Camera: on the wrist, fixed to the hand. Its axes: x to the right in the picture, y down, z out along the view.
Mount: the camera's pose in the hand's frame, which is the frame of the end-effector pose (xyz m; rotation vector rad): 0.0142 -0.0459 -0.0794 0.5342 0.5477 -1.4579
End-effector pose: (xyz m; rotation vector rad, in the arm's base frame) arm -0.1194 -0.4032 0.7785 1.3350 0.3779 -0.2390
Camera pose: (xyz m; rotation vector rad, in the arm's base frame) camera -0.1342 -0.3354 0.7168 1.3896 1.8337 -1.2505
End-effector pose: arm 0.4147 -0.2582 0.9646 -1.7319 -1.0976 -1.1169
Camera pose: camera 0.3544 -0.3129 1.0093 0.0481 -2.0319 -1.6823
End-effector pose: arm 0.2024 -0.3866 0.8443 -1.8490 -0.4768 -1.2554
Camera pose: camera 0.1307 -0.4254 0.8887 -0.4423 -1.7658 -2.1027
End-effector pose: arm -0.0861 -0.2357 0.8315 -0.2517 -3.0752 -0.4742
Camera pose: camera -0.1079 -0.3006 0.8942 1.7760 -2.1502 0.2987
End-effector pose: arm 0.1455 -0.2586 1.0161 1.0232 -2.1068 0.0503
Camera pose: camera 0.2214 -0.2714 1.0679 2.2924 -0.5159 0.1432
